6 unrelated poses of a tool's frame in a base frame.
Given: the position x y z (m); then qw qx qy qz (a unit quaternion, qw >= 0).
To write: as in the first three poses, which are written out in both.
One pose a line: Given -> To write
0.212 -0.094 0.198 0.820 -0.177 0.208 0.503 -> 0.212 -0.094 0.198 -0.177 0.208 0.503 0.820
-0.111 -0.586 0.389 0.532 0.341 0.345 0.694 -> -0.111 -0.586 0.389 0.341 0.345 0.694 0.532
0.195 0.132 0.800 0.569 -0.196 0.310 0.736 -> 0.195 0.132 0.800 -0.196 0.310 0.736 0.569
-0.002 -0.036 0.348 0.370 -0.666 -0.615 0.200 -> -0.002 -0.036 0.348 -0.666 -0.615 0.200 0.370
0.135 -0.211 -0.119 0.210 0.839 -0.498 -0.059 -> 0.135 -0.211 -0.119 0.839 -0.498 -0.059 0.210
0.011 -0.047 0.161 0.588 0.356 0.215 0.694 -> 0.011 -0.047 0.161 0.356 0.215 0.694 0.588
